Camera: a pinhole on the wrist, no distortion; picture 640 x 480 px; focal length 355.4 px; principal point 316.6 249.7 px. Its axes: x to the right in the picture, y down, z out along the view. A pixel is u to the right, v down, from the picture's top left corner.
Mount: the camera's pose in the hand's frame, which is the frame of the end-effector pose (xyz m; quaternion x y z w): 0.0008 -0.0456 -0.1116 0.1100 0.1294 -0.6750 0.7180
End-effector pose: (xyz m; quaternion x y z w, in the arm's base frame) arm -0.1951 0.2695 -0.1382 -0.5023 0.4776 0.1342 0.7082
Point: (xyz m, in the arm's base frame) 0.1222 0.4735 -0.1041
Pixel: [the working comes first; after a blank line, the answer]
In the camera's frame: -0.0608 0.0597 0.4635

270 296
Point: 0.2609 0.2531 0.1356
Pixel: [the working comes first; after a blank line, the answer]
In the camera's frame: 0.2837 -0.0202 0.4776

528 235
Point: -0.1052 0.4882 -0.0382
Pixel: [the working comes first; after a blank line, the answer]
In the camera's frame: -0.1477 -0.1035 0.3149

150 133
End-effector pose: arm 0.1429 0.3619 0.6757 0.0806 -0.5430 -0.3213 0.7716
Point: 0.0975 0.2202 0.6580
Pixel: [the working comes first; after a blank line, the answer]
In the camera's frame: 0.0519 0.0507 0.1394

449 379
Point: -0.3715 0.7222 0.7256
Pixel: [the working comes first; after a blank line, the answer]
In the camera's frame: -0.3714 -0.2781 0.5744

87 78
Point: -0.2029 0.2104 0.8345
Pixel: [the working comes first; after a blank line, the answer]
In the camera's frame: -0.0116 0.1252 0.4739

308 344
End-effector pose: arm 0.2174 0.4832 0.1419 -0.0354 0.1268 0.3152 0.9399
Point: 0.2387 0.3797 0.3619
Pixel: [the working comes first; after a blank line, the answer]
In the camera's frame: -0.0663 -0.1102 0.3071

240 122
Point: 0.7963 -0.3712 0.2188
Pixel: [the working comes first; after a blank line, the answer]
In the camera's frame: 0.8596 -0.1406 0.4996

outside the picture
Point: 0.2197 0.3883 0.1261
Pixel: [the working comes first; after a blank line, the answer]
In the camera's frame: -0.0006 -0.0536 0.0869

314 30
